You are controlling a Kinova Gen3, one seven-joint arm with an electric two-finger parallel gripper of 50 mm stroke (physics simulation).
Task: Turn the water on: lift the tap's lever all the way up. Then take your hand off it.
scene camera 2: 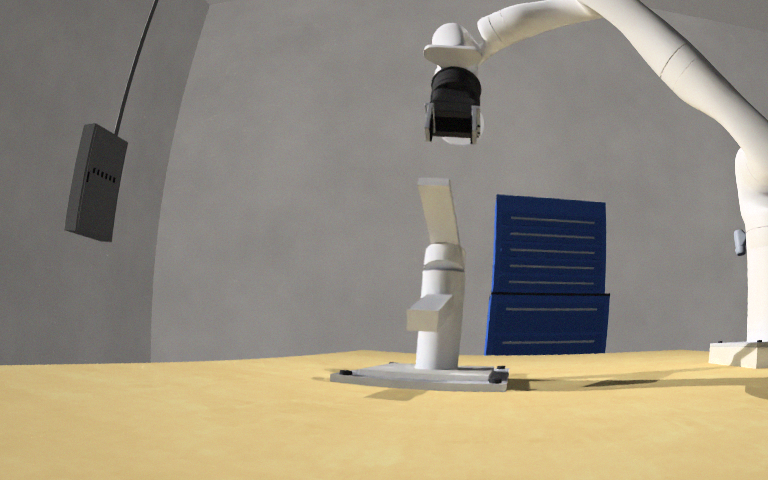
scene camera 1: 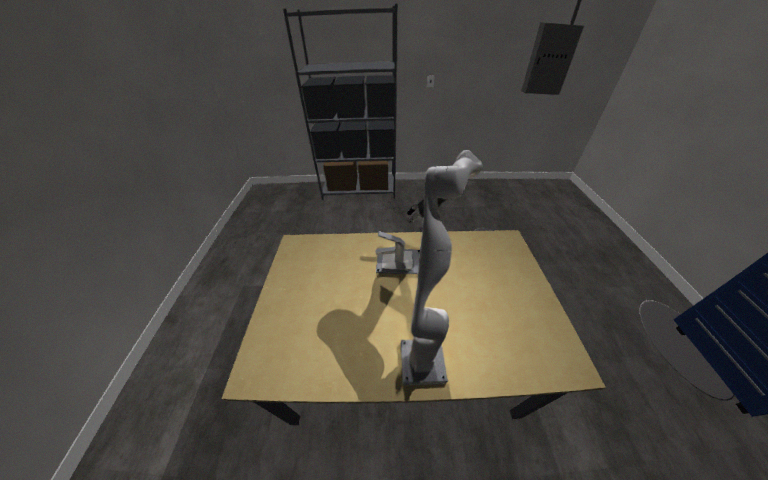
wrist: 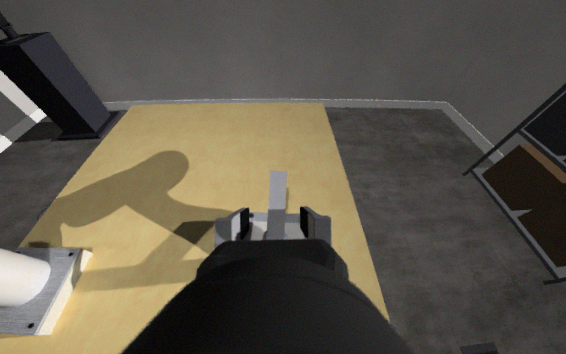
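Seen in the pictures: gripper, between the fingertips: (scene camera 2: 450, 136) (scene camera 1: 408, 217) (wrist: 274, 218); arm's base, origin of its link: (scene camera 1: 421, 359) (wrist: 26, 282).
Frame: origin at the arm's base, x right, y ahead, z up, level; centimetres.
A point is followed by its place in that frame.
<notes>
The tap (scene camera 1: 399, 253) {z 5.1, x -3.9, y 51.4 cm} (scene camera 2: 440, 322) {z 3.1, x -14.2, y 53.5 cm} is a light grey column with a short spout, upright on a flat base plate (scene camera 1: 390, 270) {z -2.8, x -8.8, y 47.0 cm} (scene camera 2: 419, 383) {z -2.9, x -15.5, y 54.9 cm}. Its lever (scene camera 1: 390, 237) {z 14.3, x -8.4, y 53.9 cm} (scene camera 2: 438, 212) {z 14.1, x -10.4, y 54.5 cm} (wrist: 277, 197) {z 14.8, x -9.6, y 54.4 cm} slants steeply upward from the top of the column, its free end raised. My gripper (scene camera 2: 451, 138) {z 26.2, x -0.1, y 53.7 cm} (wrist: 274, 218) {z 26.2, x -0.1, y 53.7 cm} is open and empty. In scene camera 2 it hangs above the lever's free end, with a gap between them. In the wrist view the lever shows between the two fingers, farther off than they are. In scene camera 1 the arm partly hides the gripper.
The tap stands near the far edge of the yellow table (scene camera 1: 498, 339) {z -3.5, x 34.4, y 7.2 cm} (scene camera 2: 226, 430) {z -3.5, x -45.2, y 61.7 cm} (wrist: 240, 135) {z -3.5, x -49.9, y 42.1 cm}. The arm's base plate (scene camera 1: 423, 380) {z 0.0, x -0.2, y -7.6 cm} (wrist: 45, 305) {z -0.1, x 4.3, y 7.1 cm} is at the near edge. A shelf rack (scene camera 1: 346, 67) stands behind the table. A blue cabinet (scene camera 2: 549, 243) and a grey wall box (scene camera 1: 552, 59) (scene camera 2: 97, 186) are farther off.
</notes>
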